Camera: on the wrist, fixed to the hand. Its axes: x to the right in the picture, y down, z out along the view.
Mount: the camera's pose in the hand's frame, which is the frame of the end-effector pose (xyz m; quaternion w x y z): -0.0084 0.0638 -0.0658 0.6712 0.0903 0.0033 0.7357
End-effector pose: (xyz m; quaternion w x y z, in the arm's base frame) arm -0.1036 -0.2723 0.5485 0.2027 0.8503 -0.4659 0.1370
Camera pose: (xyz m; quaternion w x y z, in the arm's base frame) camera -0.1650 -0.2659 0.6167 0.0400 -0.2458 0.9253 -0.2860
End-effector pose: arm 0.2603 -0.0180 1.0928 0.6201 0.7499 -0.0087 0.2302
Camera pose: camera 0.2117 0.0265 1.1571 0.1792 0.5522 -0.5347 0.6140
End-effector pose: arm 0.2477 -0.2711 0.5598 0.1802 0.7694 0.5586 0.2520
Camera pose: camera 0.2559 -0.2992 0.6471 0.1358 -0.9429 0.1678 -0.2538
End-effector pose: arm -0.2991 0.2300 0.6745 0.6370 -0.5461 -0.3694 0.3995
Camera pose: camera -0.2496 0.2014 0.6024 0.1842 -0.5821 0.1920 0.7683
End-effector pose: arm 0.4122 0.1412 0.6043 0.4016 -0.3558 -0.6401 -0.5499
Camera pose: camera 0.4811 0.0850 0.6282 0.7084 -0.6717 -0.2162 -0.0170
